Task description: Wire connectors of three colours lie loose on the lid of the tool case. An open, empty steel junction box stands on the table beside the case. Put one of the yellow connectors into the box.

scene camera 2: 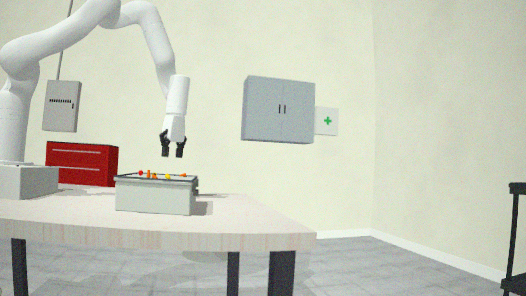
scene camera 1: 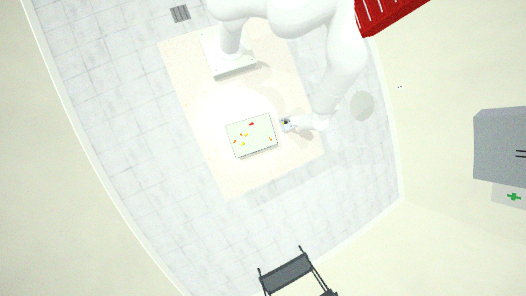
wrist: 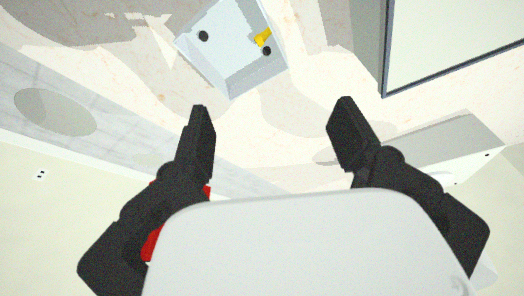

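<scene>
A yellow connector (wrist: 262, 37) lies inside the open steel junction box (wrist: 260, 73) (scene camera 1: 288, 129), near one of the box's dark round spots. The box stands on the table beside the tool case (scene camera 2: 152, 197). My gripper (wrist: 272, 116) (scene camera 2: 172, 154) is open and empty, with fingers wide apart. It hangs above the table by the box, higher than the case lid (scene camera 1: 260, 127) (wrist: 450, 50). Two more yellow connectors (scene camera 1: 245, 134) (scene camera 1: 243, 144) lie on the lid with several orange ones and a red one (scene camera 1: 251, 123). The box is hidden in scene camera 2.
The arm's base plate (scene camera 1: 232, 67) stands on the table (scene camera 1: 220, 175) (scene camera 2: 250, 215), beyond the case. A red drawer cabinet (scene camera 2: 82, 162) and a grey wall cabinet (scene camera 2: 277, 110) are in the background. A dark-framed chair (scene camera 1: 286, 274) stands away from the table.
</scene>
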